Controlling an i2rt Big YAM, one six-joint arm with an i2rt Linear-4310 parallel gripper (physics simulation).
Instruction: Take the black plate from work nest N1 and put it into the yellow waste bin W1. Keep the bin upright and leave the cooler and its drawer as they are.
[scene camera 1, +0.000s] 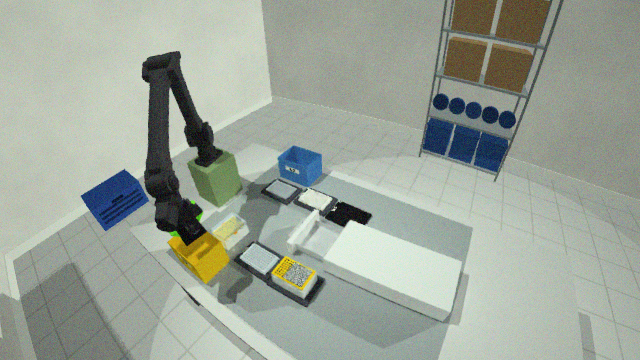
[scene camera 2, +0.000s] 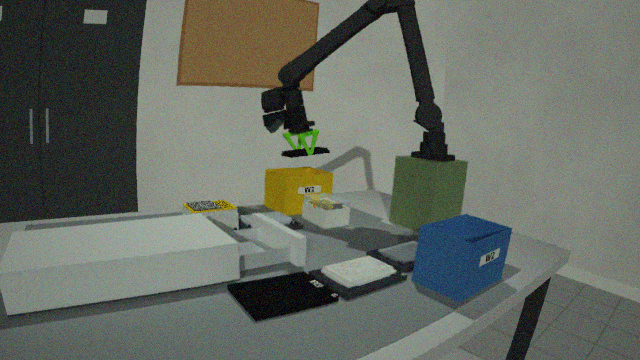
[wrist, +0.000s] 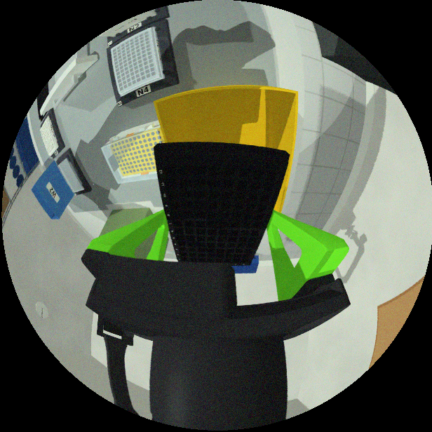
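Pixels of known places: gripper, fingertip midpoint: (scene camera 2: 304, 153); arm's base, link origin: (scene camera 1: 209, 158) (scene camera 2: 433, 158).
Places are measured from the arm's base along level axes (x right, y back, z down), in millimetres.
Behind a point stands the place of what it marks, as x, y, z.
Note:
My gripper (scene camera 1: 188, 224) @(342, -214, 27) (scene camera 2: 301, 145) @(342, -214, 27) (wrist: 217, 214), with green fingers, is shut on the black plate (scene camera 2: 295, 153) @(319, -271, 20) (wrist: 222, 185), gripping it by its two sides. The plate is roughly level and hangs above the yellow bin W1 (scene camera 1: 212, 264) @(372, -306, 147) (scene camera 2: 284, 192) @(308, -316, 133) (wrist: 215, 114), apart from it in the second scene view. The bin stands upright; the plate hides part of its opening in the wrist view. The white cooler (scene camera 1: 395, 267) @(136, -894, 121) (scene camera 2: 120, 265) @(13, -907, 133) has its drawer (scene camera 1: 320, 241) @(79, -595, 191) (scene camera 2: 296, 250) @(-15, -543, 162) pulled out. No label reading N1 can be made out.
A box with a yellow rack (scene camera 1: 230, 230) @(219, -275, 135) (scene camera 2: 326, 215) @(149, -295, 167) (wrist: 135, 154) stands close beside the bin. A light plate (scene camera 1: 260, 257) @(246, -426, 185) (wrist: 137, 61) sits on nest N4. A yellow-topped box (scene camera 1: 295, 274) @(282, -601, 127), a flat black pad (scene camera 1: 348, 214) @(-102, -643, 192) (scene camera 2: 282, 296) @(-114, -658, 192) and blue bin W2 (scene camera 1: 300, 167) @(-212, -361, 97) (scene camera 2: 450, 265) @(-296, -408, 140) (wrist: 52, 190) stand farther off.

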